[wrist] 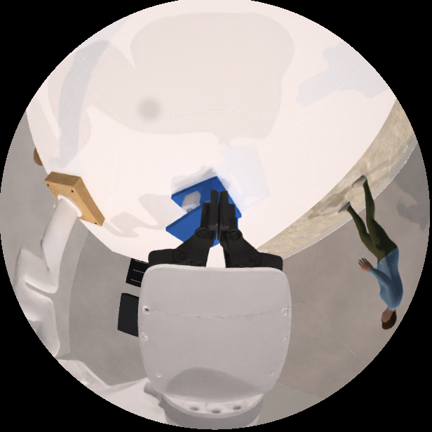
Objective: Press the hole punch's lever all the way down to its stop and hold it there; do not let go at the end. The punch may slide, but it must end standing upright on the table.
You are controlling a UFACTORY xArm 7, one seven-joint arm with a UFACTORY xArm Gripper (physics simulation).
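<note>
The blue hole punch [186, 228] stands on the white table in the middle of the wrist view, with a light grey part [191, 200] showing in the gap between its two blue parts. My gripper [217, 199] is shut, with nothing between its fingers. Its black fingertips are over the right part of the punch and hide some of it. Whether the tips touch the lever, and how far down the lever is, I cannot tell from this view.
The white table [210, 85] spreads above and around the punch, with shadows on it. A wooden block [85, 197] under the white arm's base is at the left. A stone-like strip [320, 210] runs along the right. A person [389, 272] shows beyond it.
</note>
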